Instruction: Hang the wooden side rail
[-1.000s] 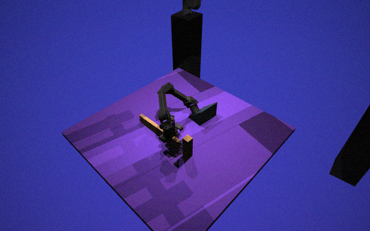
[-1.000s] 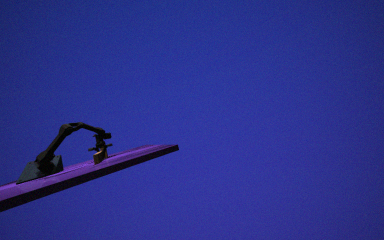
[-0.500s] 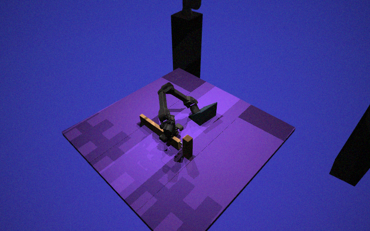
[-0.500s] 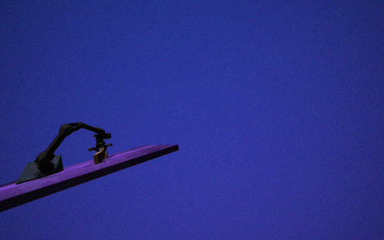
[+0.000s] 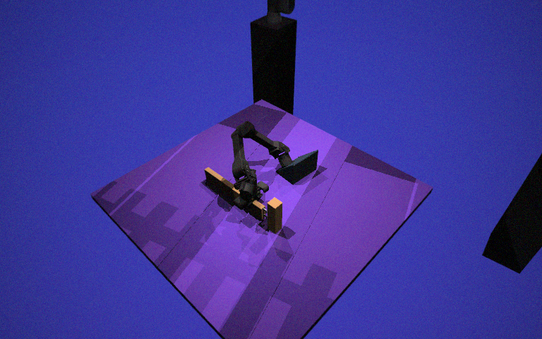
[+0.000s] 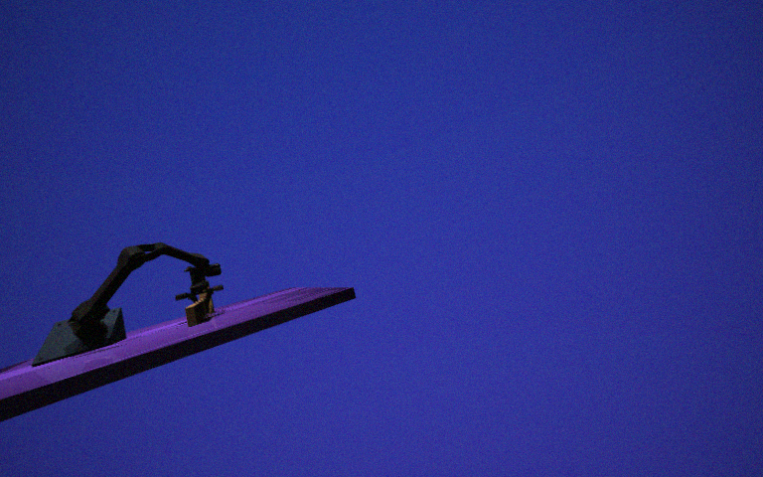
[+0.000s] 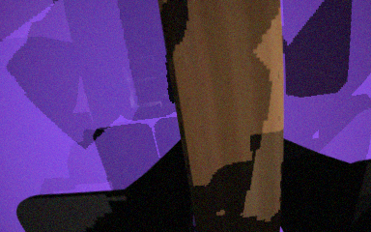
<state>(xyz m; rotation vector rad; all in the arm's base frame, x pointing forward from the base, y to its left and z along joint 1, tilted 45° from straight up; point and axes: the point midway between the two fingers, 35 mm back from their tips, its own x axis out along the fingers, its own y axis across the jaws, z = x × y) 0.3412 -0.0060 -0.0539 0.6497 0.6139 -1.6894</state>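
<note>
The wooden headboard post is 150 mm to the left of my gripper tip, 40 mm above it and 10 mm ahead of it.
</note>
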